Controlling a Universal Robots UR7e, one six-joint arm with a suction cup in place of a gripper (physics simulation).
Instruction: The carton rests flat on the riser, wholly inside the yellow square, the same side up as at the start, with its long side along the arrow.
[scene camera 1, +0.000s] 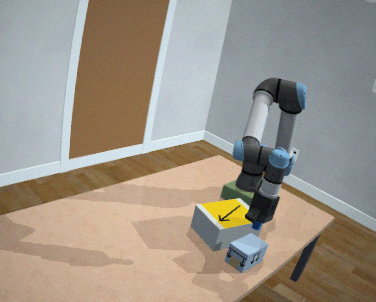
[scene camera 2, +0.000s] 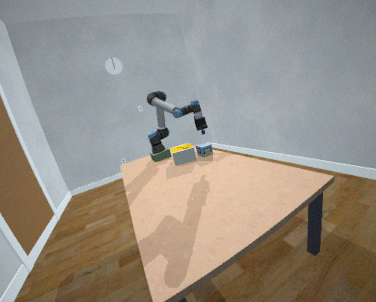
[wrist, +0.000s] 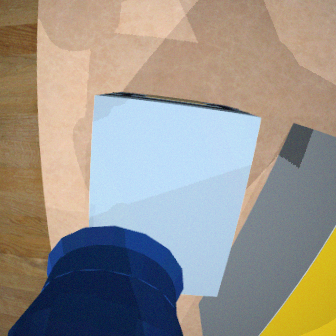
The suction cup (wrist: 100, 273) carries nothing. The cup hangs 17 cm from the middle of a carton (scene camera 1: 246, 252), above it. A grey riser (wrist: 273, 271) rests on the table.
